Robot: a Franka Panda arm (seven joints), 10 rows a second.
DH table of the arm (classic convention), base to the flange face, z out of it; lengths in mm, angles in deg. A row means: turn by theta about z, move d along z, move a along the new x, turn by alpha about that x. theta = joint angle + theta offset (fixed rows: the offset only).
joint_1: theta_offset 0, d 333, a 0, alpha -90
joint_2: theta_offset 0, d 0, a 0, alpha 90
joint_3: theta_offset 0, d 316, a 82.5, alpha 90
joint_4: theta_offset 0, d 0, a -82.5, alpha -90
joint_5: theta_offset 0, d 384, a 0, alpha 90
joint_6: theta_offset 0, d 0, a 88, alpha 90
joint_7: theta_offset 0, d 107, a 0, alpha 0
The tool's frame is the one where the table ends.
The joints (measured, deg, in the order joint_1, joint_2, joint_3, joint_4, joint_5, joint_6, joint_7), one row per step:
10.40 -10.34 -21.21 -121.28 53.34 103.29 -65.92
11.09 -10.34 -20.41 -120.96 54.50 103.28 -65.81
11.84 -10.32 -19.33 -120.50 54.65 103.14 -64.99
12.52 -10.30 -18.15 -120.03 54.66 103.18 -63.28
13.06 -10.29 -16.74 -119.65 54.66 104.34 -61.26
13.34 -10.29 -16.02 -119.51 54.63 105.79 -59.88
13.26 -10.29 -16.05 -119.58 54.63 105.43 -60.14
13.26 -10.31 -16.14 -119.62 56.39 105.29 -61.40
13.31 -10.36 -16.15 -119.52 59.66 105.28 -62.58
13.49 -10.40 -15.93 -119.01 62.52 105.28 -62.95
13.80 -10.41 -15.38 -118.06 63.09 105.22 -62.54
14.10 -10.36 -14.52 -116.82 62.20 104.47 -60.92
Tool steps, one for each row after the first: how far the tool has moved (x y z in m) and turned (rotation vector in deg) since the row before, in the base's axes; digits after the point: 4 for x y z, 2 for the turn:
0.0021 0.0139 0.0043 0.89 -0.40 0.98
0.0014 0.0165 0.0041 0.04 0.25 1.38
0.0010 0.0165 0.0041 -0.08 0.89 0.82
0.0020 0.0156 0.0040 -0.46 0.63 -0.16
0.0020 0.0066 0.0021 -0.46 0.19 -0.95
-0.0007 -0.0003 -0.0008 0.09 0.05 0.33
0.0004 0.0007 0.0017 1.59 -0.98 0.14
0.0014 0.0024 0.0050 2.96 -1.22 -0.43
0.0019 0.0051 0.0081 2.60 -0.94 -0.39
0.0012 0.0080 0.0089 0.49 -0.61 0.49
-0.0003 0.0112 0.0089 -0.63 0.51 1.26

